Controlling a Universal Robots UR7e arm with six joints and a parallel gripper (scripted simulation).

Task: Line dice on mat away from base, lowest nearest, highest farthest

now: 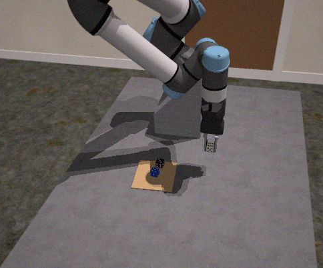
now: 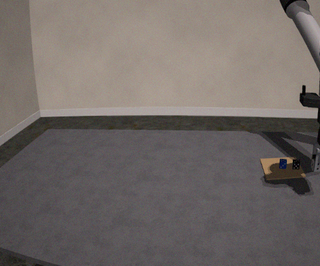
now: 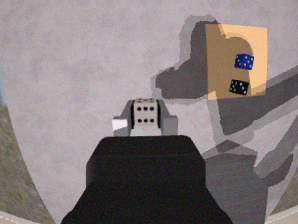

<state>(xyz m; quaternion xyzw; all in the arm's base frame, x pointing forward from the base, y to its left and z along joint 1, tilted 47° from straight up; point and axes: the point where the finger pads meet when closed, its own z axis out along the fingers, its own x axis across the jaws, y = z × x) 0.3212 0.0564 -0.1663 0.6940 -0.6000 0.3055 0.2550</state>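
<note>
Now: the blue die 180 mm to the right of my hand, 100 mm below it and 80 mm ahead of it. The rest, counted from my hand: white die 10 mm below; then tan mat 180 mm to the right, 110 mm below, 80 mm ahead; then black die 170 mm to the right, 100 mm below, 30 mm ahead.
</note>
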